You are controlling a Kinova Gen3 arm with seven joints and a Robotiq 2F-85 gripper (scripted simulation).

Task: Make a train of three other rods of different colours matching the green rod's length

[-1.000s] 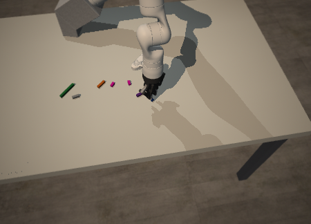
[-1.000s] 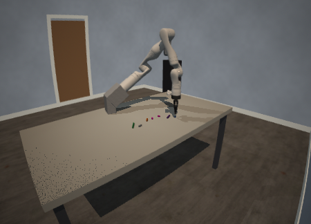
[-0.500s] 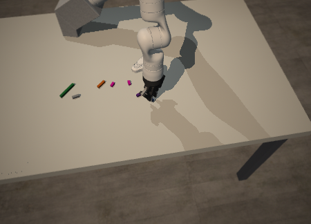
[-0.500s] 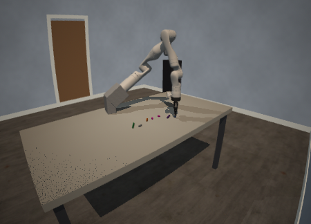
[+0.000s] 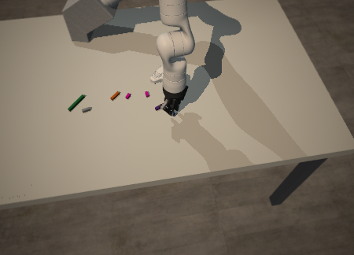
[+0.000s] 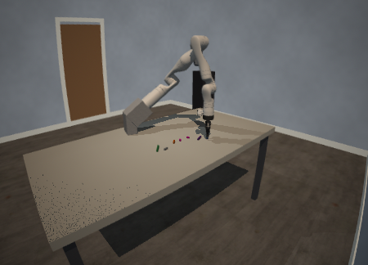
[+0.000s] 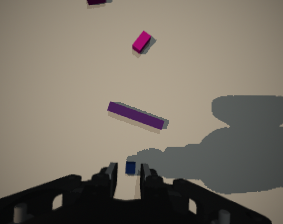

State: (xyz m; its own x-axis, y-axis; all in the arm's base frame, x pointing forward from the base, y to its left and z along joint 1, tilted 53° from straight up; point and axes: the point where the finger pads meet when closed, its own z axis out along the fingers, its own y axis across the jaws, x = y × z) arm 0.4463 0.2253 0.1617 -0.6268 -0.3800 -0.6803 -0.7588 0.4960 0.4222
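Right now my hand is 30 mm above the blue rod. Also, from my hand: orange rod 220 mm to the right, 80 mm behind, 30 mm below; then grey rod 320 mm to the right, 30 mm below, 20 mm behind; then purple rod 40 mm to the right, 40 mm behind, 30 mm below.
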